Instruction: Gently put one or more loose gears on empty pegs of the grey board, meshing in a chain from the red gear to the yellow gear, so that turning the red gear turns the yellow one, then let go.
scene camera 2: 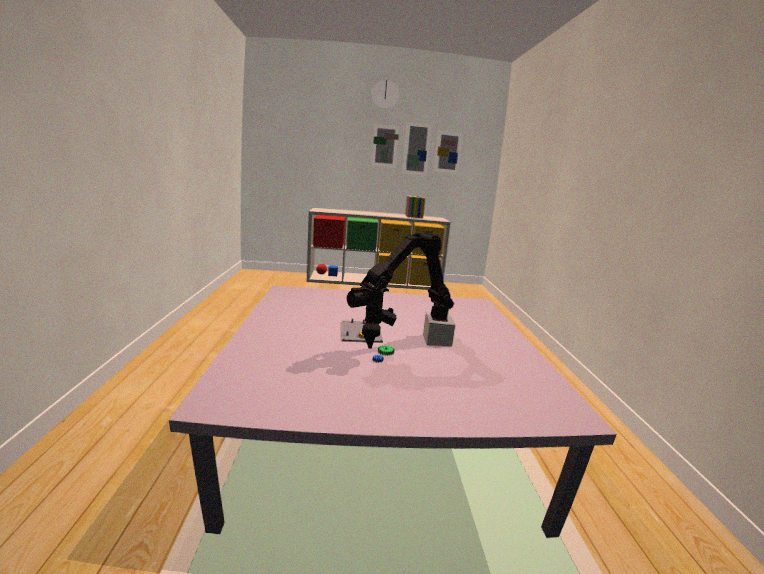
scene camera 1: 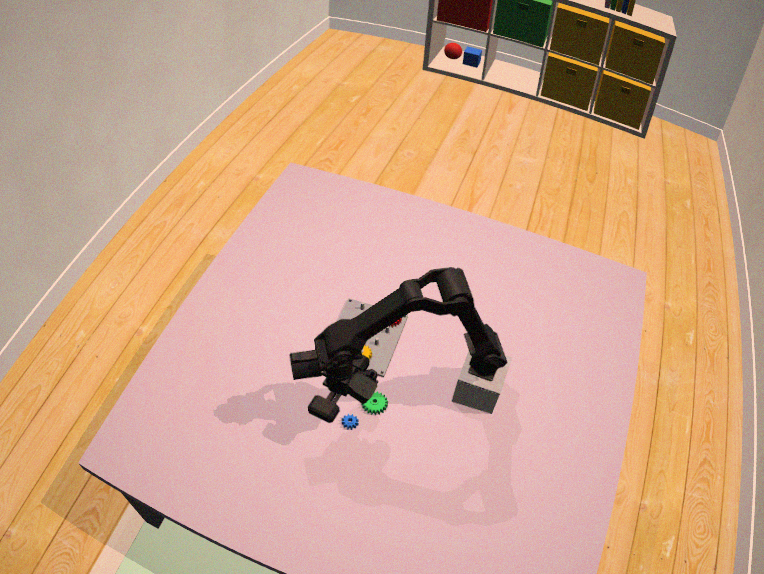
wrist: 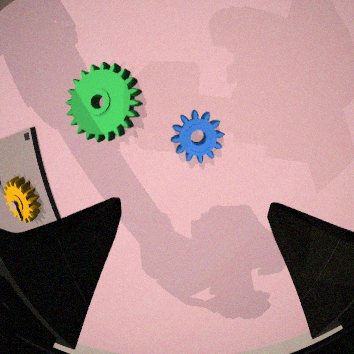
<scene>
my gripper: open, holds nothing
a blue gear: on the table
a green gear: on the table
</scene>
